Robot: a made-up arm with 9 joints. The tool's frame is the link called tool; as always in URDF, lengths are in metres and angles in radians. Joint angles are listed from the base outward.
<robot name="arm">
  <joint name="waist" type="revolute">
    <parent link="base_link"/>
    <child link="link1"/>
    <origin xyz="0 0 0.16"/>
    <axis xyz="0 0 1"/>
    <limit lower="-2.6" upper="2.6"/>
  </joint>
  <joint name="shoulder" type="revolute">
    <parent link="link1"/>
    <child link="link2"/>
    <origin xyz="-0.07 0.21 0.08" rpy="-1.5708 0 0"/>
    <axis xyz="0 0 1"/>
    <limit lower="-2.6" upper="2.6"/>
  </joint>
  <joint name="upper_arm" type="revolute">
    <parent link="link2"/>
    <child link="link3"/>
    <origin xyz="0.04 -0.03 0.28" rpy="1.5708 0 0"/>
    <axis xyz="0 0 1"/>
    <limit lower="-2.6" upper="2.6"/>
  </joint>
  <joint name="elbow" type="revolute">
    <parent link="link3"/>
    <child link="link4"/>
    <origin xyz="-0.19 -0.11 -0.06" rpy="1.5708 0 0"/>
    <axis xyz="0 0 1"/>
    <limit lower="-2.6" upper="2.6"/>
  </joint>
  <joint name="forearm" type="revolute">
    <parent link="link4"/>
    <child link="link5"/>
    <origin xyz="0.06 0.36 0.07" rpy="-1.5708 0 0"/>
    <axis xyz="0 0 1"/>
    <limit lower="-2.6" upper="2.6"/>
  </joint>
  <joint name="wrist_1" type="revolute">
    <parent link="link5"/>
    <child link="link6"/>
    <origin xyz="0.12 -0.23 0.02" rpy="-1.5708 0 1.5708"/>
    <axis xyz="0 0 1"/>
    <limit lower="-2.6" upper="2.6"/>
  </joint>
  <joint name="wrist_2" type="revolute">
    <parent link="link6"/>
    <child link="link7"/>
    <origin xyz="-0.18 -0.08 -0.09" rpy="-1.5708 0 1.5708"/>
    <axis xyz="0 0 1"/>
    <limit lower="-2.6" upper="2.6"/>
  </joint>
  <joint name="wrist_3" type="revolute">
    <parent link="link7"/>
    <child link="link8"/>
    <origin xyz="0.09 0.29 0.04" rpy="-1.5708 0 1.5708"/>
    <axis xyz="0 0 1"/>
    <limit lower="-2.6" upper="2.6"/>
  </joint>
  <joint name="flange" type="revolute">
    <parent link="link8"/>
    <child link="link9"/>
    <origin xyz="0.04 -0.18 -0.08" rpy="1.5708 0 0"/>
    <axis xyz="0 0 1"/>
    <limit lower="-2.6" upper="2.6"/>
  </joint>
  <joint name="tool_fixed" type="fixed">
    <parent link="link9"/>
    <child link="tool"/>
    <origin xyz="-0.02 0.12 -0.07" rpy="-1.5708 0 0"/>
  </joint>
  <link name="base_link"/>
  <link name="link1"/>
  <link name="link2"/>
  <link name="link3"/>
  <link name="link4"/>
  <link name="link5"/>
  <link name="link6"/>
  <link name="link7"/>
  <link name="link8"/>
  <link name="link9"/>
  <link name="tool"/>
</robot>
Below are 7 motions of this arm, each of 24 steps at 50 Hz.
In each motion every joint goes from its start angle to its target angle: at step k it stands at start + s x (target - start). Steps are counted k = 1, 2, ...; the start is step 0. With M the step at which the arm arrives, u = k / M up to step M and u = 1 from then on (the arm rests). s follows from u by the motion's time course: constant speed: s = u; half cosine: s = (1 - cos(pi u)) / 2; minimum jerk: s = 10 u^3 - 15 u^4 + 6 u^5.
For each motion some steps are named. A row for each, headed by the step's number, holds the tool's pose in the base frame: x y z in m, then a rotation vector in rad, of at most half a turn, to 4 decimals.
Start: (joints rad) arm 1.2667 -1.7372 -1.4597 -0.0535 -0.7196 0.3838 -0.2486 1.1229 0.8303
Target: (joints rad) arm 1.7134 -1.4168 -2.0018 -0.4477 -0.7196 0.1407 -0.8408 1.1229 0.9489
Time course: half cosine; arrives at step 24
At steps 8, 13, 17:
8: -0.6466 -0.1616 -0.6929 1.8654 -0.5236 -0.1475
13: -0.7989 -0.2561 -0.6033 1.9812 -0.0559 -0.2113
17: -0.8957 -0.3584 -0.5043 2.0098 0.2890 -0.3062

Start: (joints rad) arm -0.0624 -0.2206 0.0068 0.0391 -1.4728 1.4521 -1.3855 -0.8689 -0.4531
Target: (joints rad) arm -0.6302 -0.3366 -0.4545 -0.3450 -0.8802 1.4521 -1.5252 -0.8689 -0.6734
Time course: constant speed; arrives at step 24
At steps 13, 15, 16, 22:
13: -0.6165 0.3017 0.8127 -0.0163 -1.4528 1.7305
15: -0.5944 0.3212 0.8148 -0.0410 -1.4389 1.6716
16: -0.5834 0.3299 0.8153 -0.0532 -1.4329 1.6420
22: -0.5205 0.3693 0.8088 -0.1257 -1.4103 1.4631

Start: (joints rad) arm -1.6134 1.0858 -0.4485 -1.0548 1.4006 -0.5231 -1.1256 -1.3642 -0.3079
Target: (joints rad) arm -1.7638 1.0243 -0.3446 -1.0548 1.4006 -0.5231 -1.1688 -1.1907 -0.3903
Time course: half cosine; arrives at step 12
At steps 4, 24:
4: 0.4356 0.3181 -0.1409 1.8312 1.9079 0.5895
24: 0.4833 0.2664 -0.1541 1.8782 1.6997 0.7298

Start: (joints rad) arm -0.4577 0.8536 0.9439 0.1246 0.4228 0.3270 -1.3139 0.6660 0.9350
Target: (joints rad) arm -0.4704 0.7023 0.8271 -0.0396 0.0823 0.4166 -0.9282 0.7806 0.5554
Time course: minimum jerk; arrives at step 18
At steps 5, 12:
5: 0.7036 -0.0365 -0.1324 0.8255 0.8550 1.1070
12: 0.7030 -0.1293 -0.1053 0.6787 0.9310 1.0087

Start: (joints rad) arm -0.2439 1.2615 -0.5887 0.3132 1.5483 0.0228 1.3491 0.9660 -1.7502
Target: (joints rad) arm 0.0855 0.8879 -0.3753 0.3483 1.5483 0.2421 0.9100 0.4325 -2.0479
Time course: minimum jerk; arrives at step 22
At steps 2, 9, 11, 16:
2: 1.0394 0.5270 0.3737 -0.5688 0.7681 1.2322
9: 0.9483 0.7108 0.4644 -0.7273 0.8600 1.3324
11: 0.8837 0.7958 0.5064 -0.8245 0.9077 1.3635
16: 0.7064 0.9524 0.5874 -1.0674 1.0062 1.3716

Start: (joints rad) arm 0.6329 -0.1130 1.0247 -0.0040 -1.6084 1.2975 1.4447 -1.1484 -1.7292
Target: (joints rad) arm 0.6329 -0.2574 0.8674 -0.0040 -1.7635 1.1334 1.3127 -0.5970 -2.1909
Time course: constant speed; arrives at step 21
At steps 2, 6, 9, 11, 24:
2: 0.2067 0.1657 1.1273 -0.0971 0.1537 -0.1277
6: 0.1991 0.1154 1.1449 -0.1285 0.2502 -0.2212
9: 0.1921 0.0757 1.1550 -0.1452 0.3276 -0.2919
11: 0.1868 0.0483 1.1602 -0.1532 0.3814 -0.3389
24: 0.1503 -0.0987 1.1662 -0.1558 0.6758 -0.5671

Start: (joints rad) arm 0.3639 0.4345 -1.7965 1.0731 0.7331 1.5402 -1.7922 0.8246 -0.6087
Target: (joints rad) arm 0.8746 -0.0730 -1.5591 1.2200 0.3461 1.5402 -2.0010 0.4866 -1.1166
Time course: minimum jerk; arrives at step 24
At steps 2, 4, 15, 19, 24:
2: -0.5325 0.9626 1.0223 -0.2432 1.2044 -2.2300
4: -0.5718 0.9499 1.0179 -0.2024 1.1887 -2.2244
15: -1.2767 0.4371 0.7313 0.7413 1.1199 -1.8156
19: -1.3904 0.2357 0.5846 1.0038 1.2034 -1.6006
24: -1.4144 0.1745 0.5360 1.0792 1.2377 -1.5281

